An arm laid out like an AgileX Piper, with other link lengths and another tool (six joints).
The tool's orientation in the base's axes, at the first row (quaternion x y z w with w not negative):
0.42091, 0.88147, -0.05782, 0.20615
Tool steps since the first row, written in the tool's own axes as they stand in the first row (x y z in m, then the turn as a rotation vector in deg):
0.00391, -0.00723, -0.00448, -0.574, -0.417, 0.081
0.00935, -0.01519, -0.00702, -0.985, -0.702, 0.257
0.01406, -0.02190, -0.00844, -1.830, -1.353, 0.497
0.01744, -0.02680, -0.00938, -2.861, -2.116, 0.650
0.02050, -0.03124, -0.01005, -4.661, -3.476, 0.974
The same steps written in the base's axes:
-0.00914, -0.00058, 0.00194, 0.028, -0.701, 0.133
-0.01909, -0.00106, 0.00144, 0.096, -1.227, 0.122
-0.02731, -0.00157, 0.00030, 0.146, -2.316, 0.206
-0.03326, -0.00202, -0.00059, 0.188, -3.586, 0.437
-0.03858, -0.00247, -0.00156, 0.258, -5.837, 0.787

